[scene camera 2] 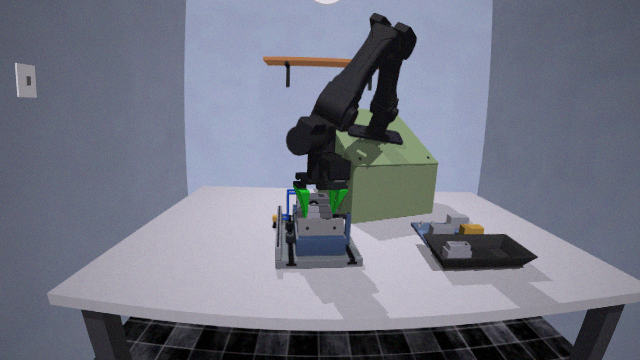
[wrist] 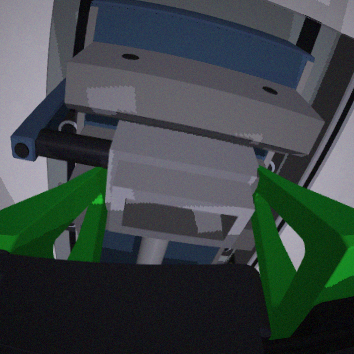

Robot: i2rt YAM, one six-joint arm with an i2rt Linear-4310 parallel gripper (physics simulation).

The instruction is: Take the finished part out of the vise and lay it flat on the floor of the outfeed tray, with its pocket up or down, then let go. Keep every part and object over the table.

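Pixels of known places: gripper, between the fingertips: [scene camera 2: 318,216] [wrist: 178,175]; arm's base, origin of its link: [scene camera 2: 374,134].
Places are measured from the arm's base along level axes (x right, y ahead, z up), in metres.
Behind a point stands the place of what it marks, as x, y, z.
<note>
The grey finished part [scene camera 2: 320,209] {0.218, 0.362, -0.153} [wrist: 182,160] {0.217, 0.367, -0.160} is at the vise, beside its light grey front jaw [scene camera 2: 320,227] {0.220, 0.349, -0.174} [wrist: 200,102]. In the wrist view its stepped body lies between the fingers, with the rectangular pocket toward the bottom of the view. I cannot tell if the part touches the jaw. My gripper [scene camera 2: 320,214] {0.220, 0.349, -0.174} [wrist: 178,175] {0.220, 0.349, -0.174} is shut on the part, one green finger against each end. The vise's blue body [scene camera 2: 321,245] {0.218, 0.415, -0.218} [wrist: 200,42] {0.216, 0.404, -0.203} stands on a grey base. The black outfeed tray [scene camera 2: 505,243] {-0.262, 0.413, -0.236} is at the right, with another light grey pocketed piece [scene camera 2: 457,249] {-0.093, 0.447, -0.225} in its left end.
A blue plate [scene camera 2: 420,230] {-0.089, 0.252, -0.255} with grey blocks and an orange block [scene camera 2: 471,229] {-0.201, 0.339, -0.222} lies behind the tray. A large green housing [scene camera 2: 392,192] {-0.038, 0.123, -0.174} stands behind and right of the vise. A black rod [wrist: 72,146] {0.173, 0.358, -0.168} on a blue bracket is beside the part. A blue frame [scene camera 2: 288,202] {0.292, 0.211, -0.182} rises behind the vise.
</note>
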